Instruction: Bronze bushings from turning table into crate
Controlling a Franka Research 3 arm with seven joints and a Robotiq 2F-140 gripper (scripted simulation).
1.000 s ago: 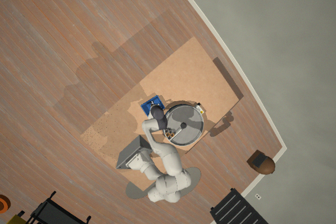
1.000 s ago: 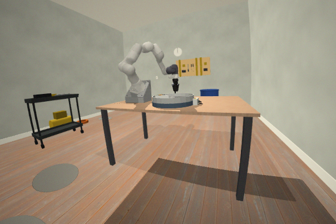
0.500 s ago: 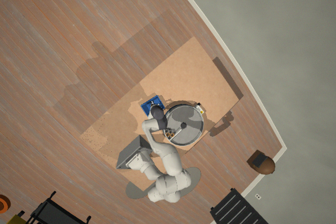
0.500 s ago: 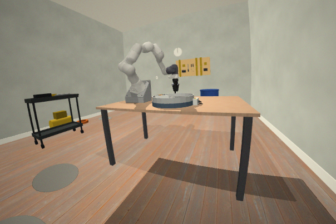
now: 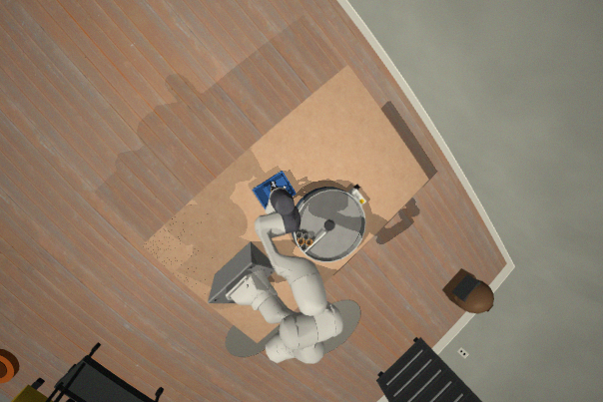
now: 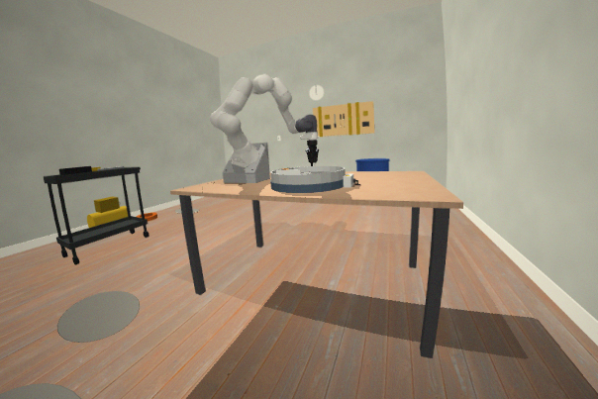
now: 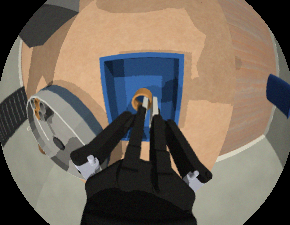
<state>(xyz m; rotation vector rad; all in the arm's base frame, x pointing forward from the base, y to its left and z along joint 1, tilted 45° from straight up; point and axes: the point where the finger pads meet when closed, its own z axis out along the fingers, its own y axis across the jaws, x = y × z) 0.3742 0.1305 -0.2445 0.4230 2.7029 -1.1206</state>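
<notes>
Now: hand 40 mm above the blue crate and 10 mm to the left of it. From my hand the other things lie so: grey turning table 360 mm to the right, 110 mm ahead, 10 mm below.
</notes>
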